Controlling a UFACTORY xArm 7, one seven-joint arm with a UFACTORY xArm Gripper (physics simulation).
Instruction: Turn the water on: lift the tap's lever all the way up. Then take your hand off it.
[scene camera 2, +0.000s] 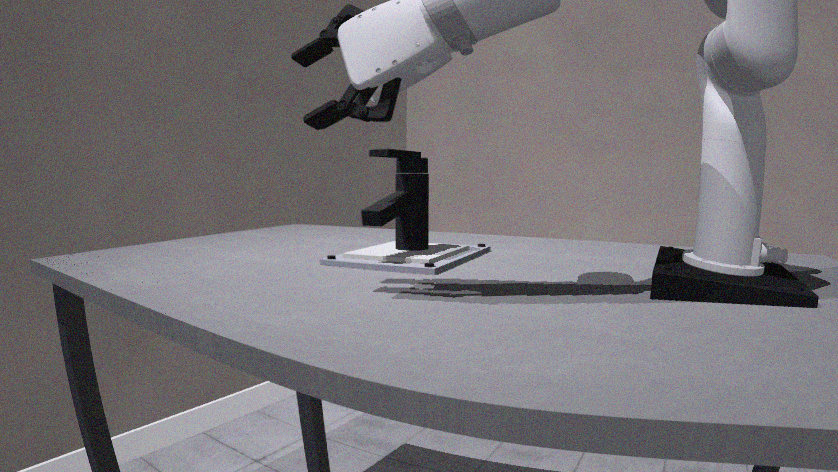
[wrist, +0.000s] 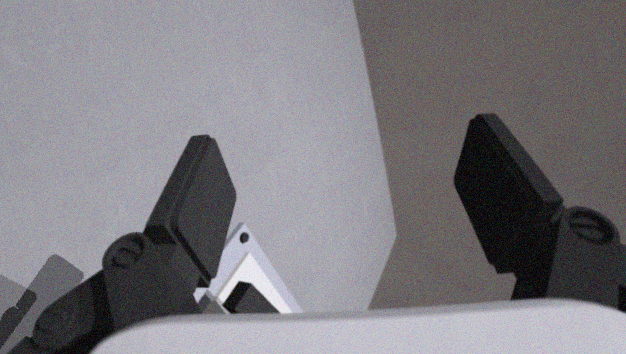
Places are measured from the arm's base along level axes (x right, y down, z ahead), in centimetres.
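Pixels of known places: gripper, fingertip midpoint: (scene camera 2: 303, 90) (wrist: 341, 157); arm's base, origin of the base link: (scene camera 2: 722, 265).
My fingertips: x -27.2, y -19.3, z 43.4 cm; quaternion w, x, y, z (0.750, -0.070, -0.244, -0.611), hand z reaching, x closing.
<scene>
Ahead of a thing's pixels: the offset from my fingertips to its top centre. "spot": to the spot under its first point. Level surfaces: height alone.
A black tap @(spot: dx +25.6, dy +14.8, dz +3.4 cm) (scene camera 2: 412, 211) stands upright on a white base plate in scene camera 2. Its lever @(spot: dx +17.4, dy +6.7, dz +1.6 cm) (scene camera 2: 387, 153) on top lies about level, pointing left, above the spout @(dx +20.6, dy +11.8, dz +3.5 cm) (scene camera 2: 381, 209). My gripper (scene camera 2: 306, 87) (wrist: 341, 157) is open, with its two black fingers wide apart and nothing between them. It hangs above and to the left of the tap in scene camera 2, not touching the lever. In the wrist view a dark part of the tap @(spot: dx +16.4, dy +13.8, dz +3.2 cm) (wrist: 255, 300) shows at the bottom, partly hidden by the gripper's body; the lever cannot be told apart there.
The base plate (scene camera 2: 351, 265) (wrist: 280, 280) has small dark fixings at its corners and rests on the grey table @(dy +21.8 cm) (scene camera 2: 527, 351) (wrist: 300, 125). My arm's black mount (scene camera 2: 680, 284) stands at the right. Walls rise behind the table. The arm's shadow falls in front of the base plate.
</scene>
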